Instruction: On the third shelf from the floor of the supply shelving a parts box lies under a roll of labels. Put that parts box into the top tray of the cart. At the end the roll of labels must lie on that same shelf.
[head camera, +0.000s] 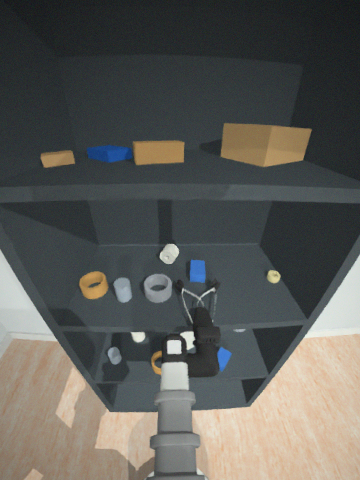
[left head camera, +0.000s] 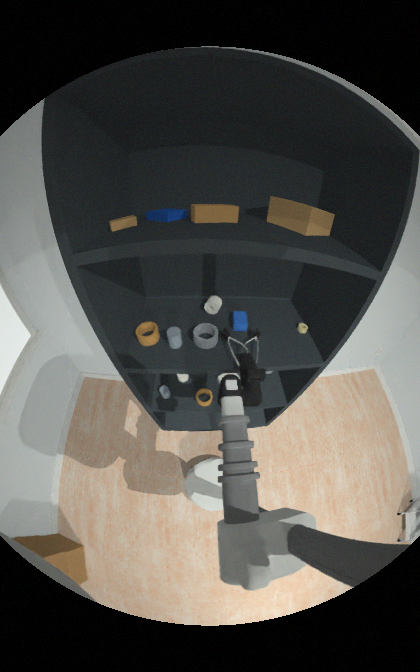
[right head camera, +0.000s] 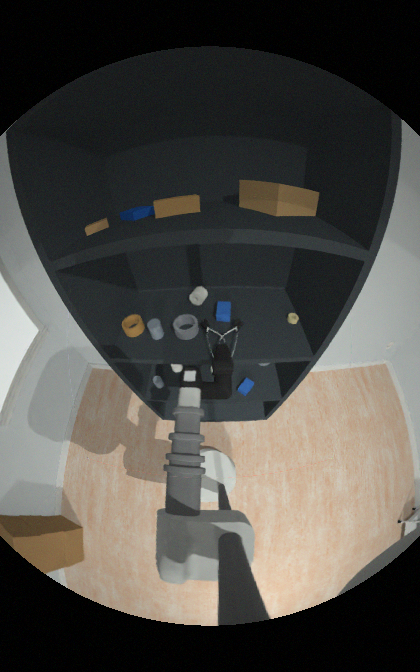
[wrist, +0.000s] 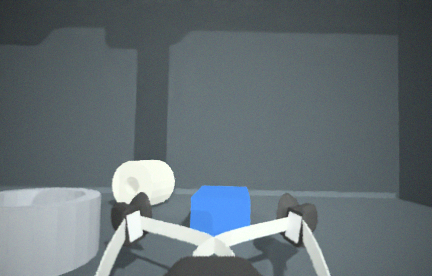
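A blue box lies on the third shelf, with nothing on top of it. A white roll, which looks like the roll of labels, lies on its side on the same shelf, behind and left of the box and apart from it. My gripper is open and empty, its fingers spread in front of the box, which shows between them in the wrist view. I cannot tell the exact gap to the box.
A grey ring stands close left of my gripper. A grey cylinder and an orange ring are farther left, a small yellow roll right. The shelf above holds cardboard boxes. A partly visible white frame may be the cart.
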